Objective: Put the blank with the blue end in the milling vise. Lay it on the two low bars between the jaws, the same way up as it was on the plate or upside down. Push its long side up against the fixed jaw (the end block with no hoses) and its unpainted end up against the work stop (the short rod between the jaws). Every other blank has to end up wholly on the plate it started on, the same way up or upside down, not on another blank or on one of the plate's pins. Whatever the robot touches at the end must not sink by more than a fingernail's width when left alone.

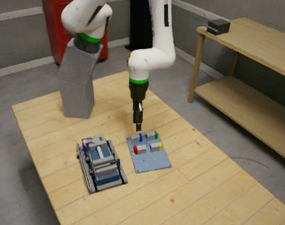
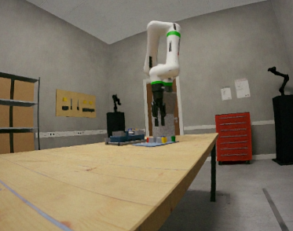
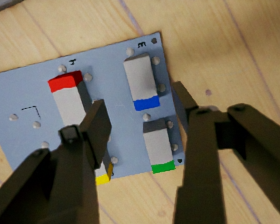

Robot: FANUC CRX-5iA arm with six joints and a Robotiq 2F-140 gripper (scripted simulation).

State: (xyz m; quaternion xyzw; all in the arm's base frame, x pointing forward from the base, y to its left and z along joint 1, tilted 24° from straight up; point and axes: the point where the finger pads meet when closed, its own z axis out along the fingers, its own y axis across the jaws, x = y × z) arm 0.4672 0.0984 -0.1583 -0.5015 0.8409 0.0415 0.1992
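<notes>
Right now my hand is 120 mm above the red-ended blank, 80 mm short of it and 40 mm to the left of it. From my hand the other things lie so: blue-grey plate 140 mm below, 100 mm ahead; then green-ended blank 120 mm below, 80 mm to the left, 40 mm ahead; then yellow-ended blank 120 mm below, 120 mm ahead, 40 mm to the left.
</notes>
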